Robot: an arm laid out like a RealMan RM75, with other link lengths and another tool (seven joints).
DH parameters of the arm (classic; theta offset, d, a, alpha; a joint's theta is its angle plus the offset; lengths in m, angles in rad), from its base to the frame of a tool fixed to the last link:
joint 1: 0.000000 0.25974 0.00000 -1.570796
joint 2: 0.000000 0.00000 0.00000 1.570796
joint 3: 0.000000 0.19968 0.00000 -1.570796
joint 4: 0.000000 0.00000 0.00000 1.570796
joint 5: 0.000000 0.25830 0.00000 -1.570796
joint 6: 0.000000 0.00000 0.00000 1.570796
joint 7: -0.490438 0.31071 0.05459 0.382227
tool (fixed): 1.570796 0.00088 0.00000 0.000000
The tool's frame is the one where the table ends.
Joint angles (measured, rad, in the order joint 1, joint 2, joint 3, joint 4, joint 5, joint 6, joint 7), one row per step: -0.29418 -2.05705 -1.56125 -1.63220 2.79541 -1.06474 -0.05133; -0.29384 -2.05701 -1.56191 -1.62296 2.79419 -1.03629 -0.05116; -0.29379 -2.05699 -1.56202 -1.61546 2.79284 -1.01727 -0.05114; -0.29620 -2.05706 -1.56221 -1.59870 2.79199 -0.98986 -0.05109; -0.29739 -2.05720 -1.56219 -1.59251 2.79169 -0.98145 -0.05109; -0.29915 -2.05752 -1.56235 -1.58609 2.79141 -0.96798 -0.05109; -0.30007 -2.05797 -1.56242 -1.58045 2.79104 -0.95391 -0.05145; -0.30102 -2.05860 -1.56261 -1.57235 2.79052 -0.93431 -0.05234; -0.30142 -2.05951 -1.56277 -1.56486 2.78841 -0.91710 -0.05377; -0.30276 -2.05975 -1.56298 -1.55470 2.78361 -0.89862 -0.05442; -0.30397 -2.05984 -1.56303 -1.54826 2.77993 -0.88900 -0.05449; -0.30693 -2.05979 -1.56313 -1.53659 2.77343 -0.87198 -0.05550
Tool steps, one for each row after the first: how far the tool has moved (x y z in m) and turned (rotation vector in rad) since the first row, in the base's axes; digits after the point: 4 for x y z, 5 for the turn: 0.0015 0.0044 0.0023 0.01588 -0.00669 -0.01045; 0.0022 0.0072 0.0034 0.02554 -0.01140 -0.01652; 0.0015 0.0111 0.0038 0.03722 -0.01630 -0.02246; 0.0011 0.0122 0.0037 0.04024 -0.01776 -0.02382; 0.0020 0.0143 0.0043 0.04683 -0.02059 -0.02886; 0.0029 0.0164 0.0052 0.05419 -0.02408 -0.03395; 0.0039 0.0192 0.0063 0.06458 -0.02917 -0.04021; 0.0046 0.0214 0.0069 0.07323 -0.03592 -0.04443; 0.0050 0.0237 0.0070 0.08089 -0.04393 -0.04838; 0.0052 0.0248 0.0065 0.08397 -0.04881 -0.05000; 0.0056 0.0269 0.0058 0.08977 -0.05784 -0.05283
